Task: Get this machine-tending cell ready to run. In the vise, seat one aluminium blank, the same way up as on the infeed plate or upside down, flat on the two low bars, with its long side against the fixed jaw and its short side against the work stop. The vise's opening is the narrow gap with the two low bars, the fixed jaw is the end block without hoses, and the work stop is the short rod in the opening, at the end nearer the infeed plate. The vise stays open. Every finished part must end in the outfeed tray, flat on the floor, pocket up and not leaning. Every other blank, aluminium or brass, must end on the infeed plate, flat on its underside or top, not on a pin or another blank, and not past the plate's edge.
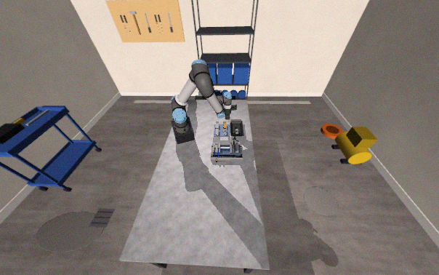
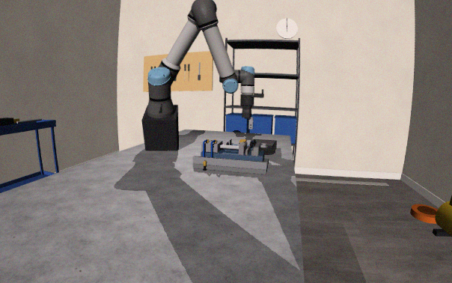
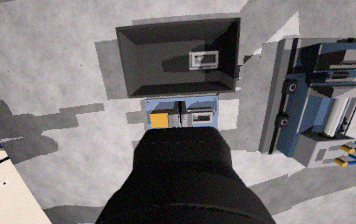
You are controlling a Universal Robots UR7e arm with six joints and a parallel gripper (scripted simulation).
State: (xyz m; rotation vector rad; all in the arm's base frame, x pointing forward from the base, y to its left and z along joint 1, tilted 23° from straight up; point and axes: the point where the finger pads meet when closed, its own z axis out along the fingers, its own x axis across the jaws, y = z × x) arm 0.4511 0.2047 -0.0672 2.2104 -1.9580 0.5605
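The brass blank is 11 cm below my hand, 5 cm behind it and 4 cm to the left of it. Also, from my hand: vise: 33 cm to the right, 10 cm below.
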